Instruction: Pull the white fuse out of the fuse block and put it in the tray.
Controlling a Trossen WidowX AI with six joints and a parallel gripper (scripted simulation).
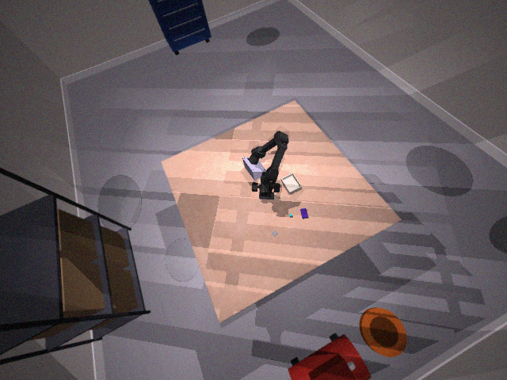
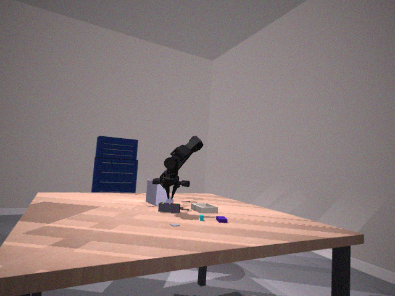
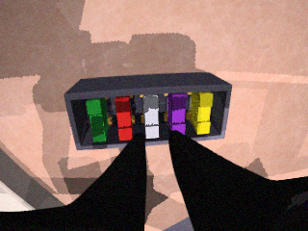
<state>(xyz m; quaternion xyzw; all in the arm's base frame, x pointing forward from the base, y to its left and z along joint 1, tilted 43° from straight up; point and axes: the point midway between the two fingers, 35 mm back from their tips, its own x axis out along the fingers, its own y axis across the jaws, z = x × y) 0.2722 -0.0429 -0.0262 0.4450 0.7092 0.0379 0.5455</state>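
My gripper tip is 40 mm above the white fuse. Round my gripper tip: yellow fuse 20 mm behind, 30 mm to the right, 40 mm below; purple fuse 10 mm behind, 20 mm to the right, 40 mm below; red fuse 10 mm ahead, 10 mm to the left, 40 mm below.
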